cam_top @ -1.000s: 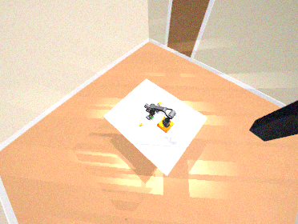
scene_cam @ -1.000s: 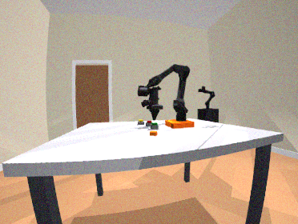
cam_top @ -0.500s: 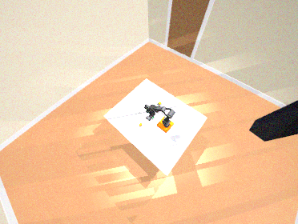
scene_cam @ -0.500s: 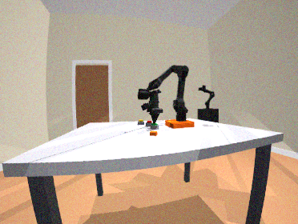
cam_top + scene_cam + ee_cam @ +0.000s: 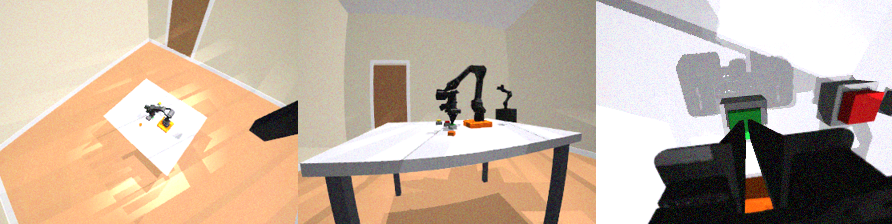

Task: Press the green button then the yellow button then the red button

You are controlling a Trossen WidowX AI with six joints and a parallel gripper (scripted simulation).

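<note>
My gripper tip is 1 cm above the green button. Also, from my gripper tip: small orange block: 18 cm to the left, 3 cm ahead, 2 cm below; small grey block: 21 cm to the right, 2 cm below, 1 cm ahead; red button: 12 cm to the right, 2 cm ahead.
</note>
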